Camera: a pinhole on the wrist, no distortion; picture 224 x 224 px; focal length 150.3 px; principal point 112.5 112.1 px. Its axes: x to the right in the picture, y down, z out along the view. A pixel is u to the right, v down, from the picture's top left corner.
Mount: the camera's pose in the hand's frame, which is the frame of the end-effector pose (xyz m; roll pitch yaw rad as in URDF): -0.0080 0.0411 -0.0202 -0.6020 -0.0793 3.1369
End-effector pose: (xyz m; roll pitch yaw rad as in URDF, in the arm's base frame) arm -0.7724 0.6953 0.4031 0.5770 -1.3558 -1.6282
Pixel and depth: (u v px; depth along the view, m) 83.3 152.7 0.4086
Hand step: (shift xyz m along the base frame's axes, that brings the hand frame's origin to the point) -0.3683 0.0538 0.1006
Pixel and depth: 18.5 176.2 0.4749
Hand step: -0.4629 -0.0604 0.2962
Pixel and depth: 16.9 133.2 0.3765
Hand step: -0.3108 0.0454 0.2637
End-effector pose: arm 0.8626 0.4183 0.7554 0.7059 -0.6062 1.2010
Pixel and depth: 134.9 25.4 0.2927
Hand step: 0.1233 -0.2239 0.1931
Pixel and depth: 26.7 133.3 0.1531
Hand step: 0.1186 0.0164 0.0700
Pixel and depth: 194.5 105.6 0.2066
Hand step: 0.0989 -0.1817 0.0050
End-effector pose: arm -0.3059 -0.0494 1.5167 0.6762 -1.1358 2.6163
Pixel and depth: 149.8 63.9 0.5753
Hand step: 0.5510 0.2106 0.0563
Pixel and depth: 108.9 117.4 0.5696
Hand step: 0.3586 0.3760 0.1010
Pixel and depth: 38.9 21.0 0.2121
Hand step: 0.1629 0.0398 0.1831
